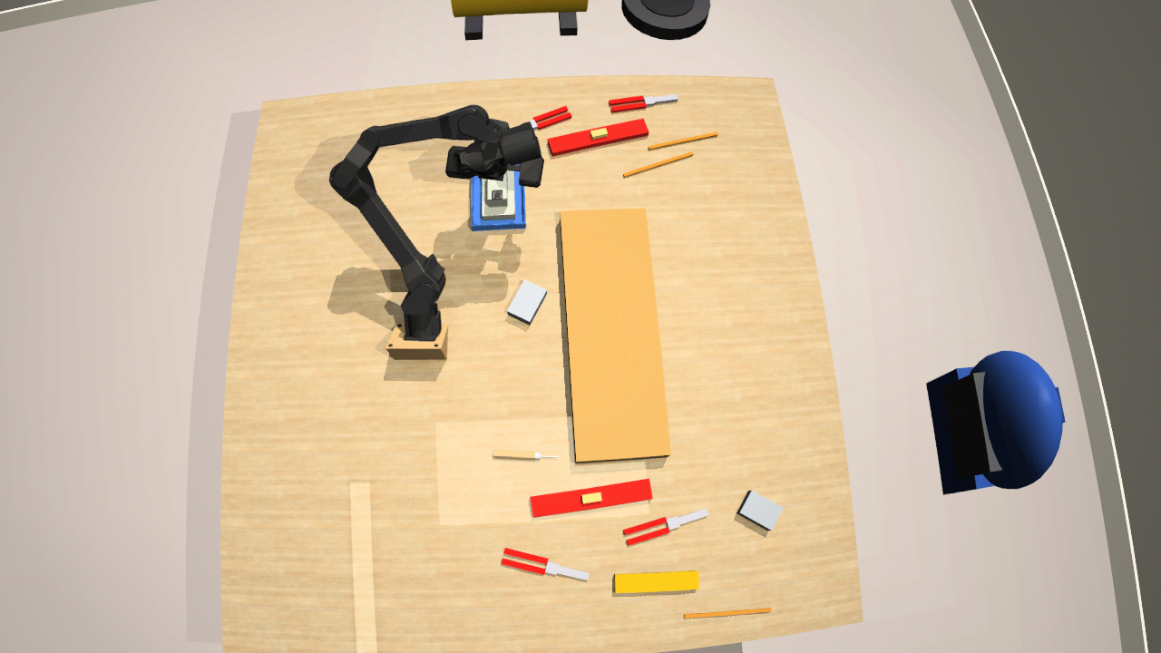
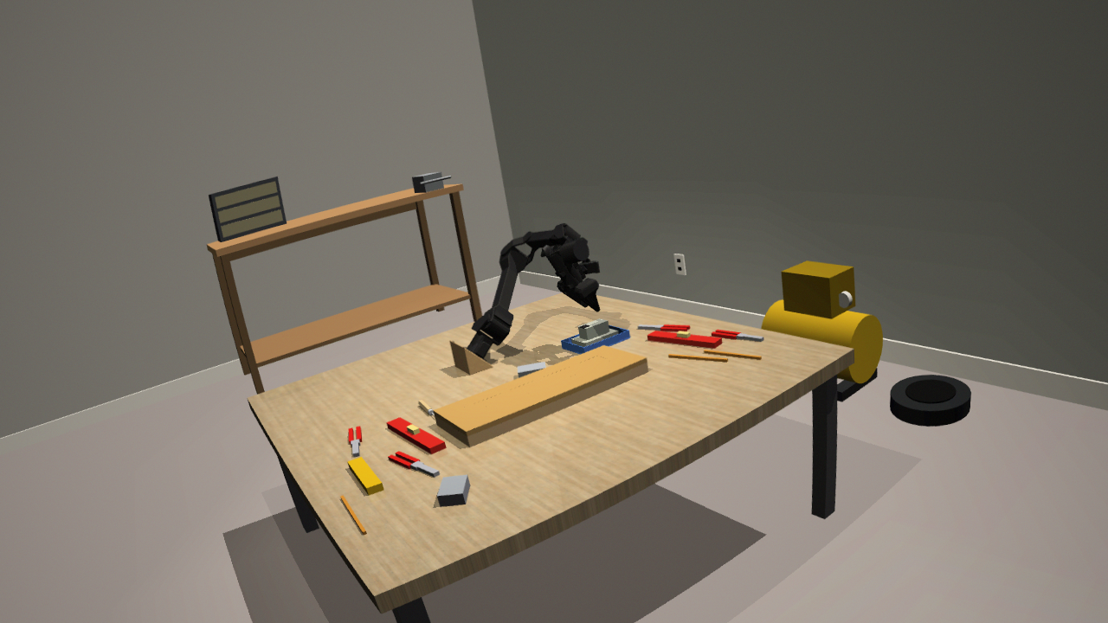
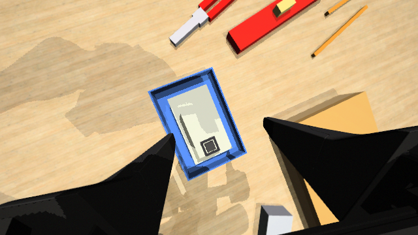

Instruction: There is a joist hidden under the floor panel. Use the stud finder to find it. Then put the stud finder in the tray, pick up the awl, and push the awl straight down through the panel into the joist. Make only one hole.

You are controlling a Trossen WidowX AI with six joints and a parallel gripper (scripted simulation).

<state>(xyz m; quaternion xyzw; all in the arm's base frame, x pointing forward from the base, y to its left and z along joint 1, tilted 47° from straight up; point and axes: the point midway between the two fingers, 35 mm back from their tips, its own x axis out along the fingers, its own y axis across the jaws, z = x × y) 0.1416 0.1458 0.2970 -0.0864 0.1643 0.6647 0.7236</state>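
Now: the awl 9 cm ahead of my gripper tip, 55 cm to the right of it and 10 cm below it. Also, from my gripper tip: yellow block 33 cm ahead, 79 cm to the right, 10 cm below; stud finder 1 cm behind, 1 cm to the right, 6 cm below; blue tray 2 cm behind, 10 cm below.
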